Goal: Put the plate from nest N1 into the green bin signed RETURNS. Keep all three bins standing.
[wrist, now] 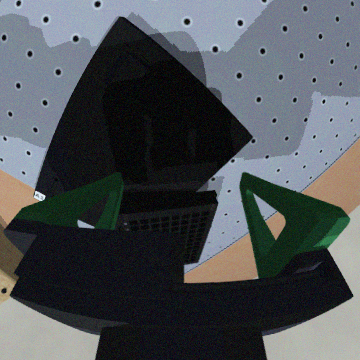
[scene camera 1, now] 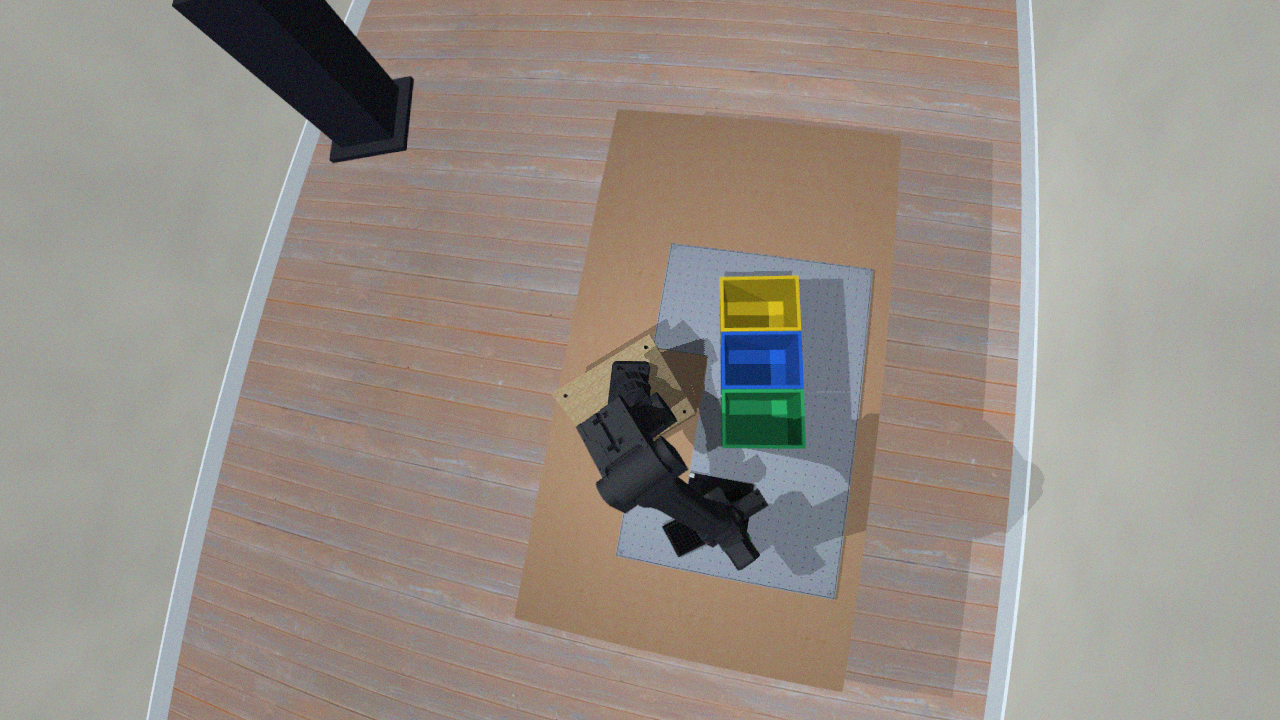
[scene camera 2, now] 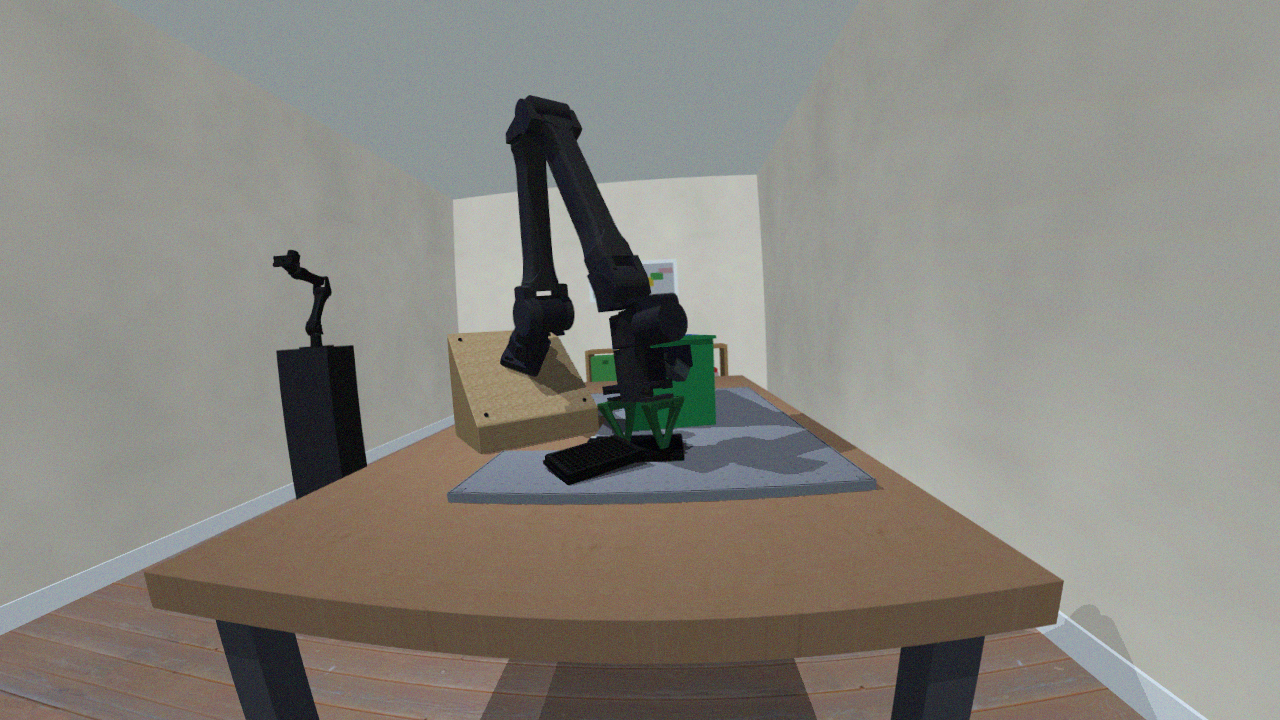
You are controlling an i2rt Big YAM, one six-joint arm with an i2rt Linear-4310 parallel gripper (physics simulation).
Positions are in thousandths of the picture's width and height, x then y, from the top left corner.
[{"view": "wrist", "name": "my gripper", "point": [501,496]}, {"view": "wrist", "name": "black plate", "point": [526,599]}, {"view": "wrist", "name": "black nest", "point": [432,357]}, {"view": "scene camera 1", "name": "green bin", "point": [586,581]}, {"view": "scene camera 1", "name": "blue bin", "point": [595,499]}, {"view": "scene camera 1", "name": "yellow bin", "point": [591,422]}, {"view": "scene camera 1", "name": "black plate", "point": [534,749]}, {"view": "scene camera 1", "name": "black nest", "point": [571,678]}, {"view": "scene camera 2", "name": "my gripper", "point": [504,620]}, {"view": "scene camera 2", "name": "green bin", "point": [546,569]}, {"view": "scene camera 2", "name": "black plate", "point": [454,642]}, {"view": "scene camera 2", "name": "black nest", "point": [506,615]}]
